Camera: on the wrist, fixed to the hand. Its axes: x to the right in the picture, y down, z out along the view.
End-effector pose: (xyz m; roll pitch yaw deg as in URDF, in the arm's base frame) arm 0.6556 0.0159 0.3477 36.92 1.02 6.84
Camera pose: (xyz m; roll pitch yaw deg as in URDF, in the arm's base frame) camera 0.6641 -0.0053 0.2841 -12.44 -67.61 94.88
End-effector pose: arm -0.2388 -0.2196 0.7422 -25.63 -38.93 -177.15
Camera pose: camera -0.2536 -0.1537 0.7391 -53.69 -3.82 -83.81
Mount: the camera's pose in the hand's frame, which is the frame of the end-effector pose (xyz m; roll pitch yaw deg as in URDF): 0.0070 -0.0558 -0.0375 -14.76 -30.70 90.23
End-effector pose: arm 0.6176 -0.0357 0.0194 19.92 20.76 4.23
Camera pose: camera 0.6079 -0.0762 -0.0338 16.04 -46.38 71.12
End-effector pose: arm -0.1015 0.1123 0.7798 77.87 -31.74 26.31
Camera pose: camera -0.0778 0.1519 0.7304 -131.76 -53.55 -121.28
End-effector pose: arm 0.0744 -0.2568 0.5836 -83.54 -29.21 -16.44
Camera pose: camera 0.0440 -0.2932 0.6317 -57.29 44.21 40.99
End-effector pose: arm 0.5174 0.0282 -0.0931 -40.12 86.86 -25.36
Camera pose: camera 0.4957 -0.0355 -0.0997 72.26 0.32 74.06
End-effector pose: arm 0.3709 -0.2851 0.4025 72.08 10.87 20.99
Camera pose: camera 0.3593 -0.2697 0.3377 124.90 -73.41 -29.79
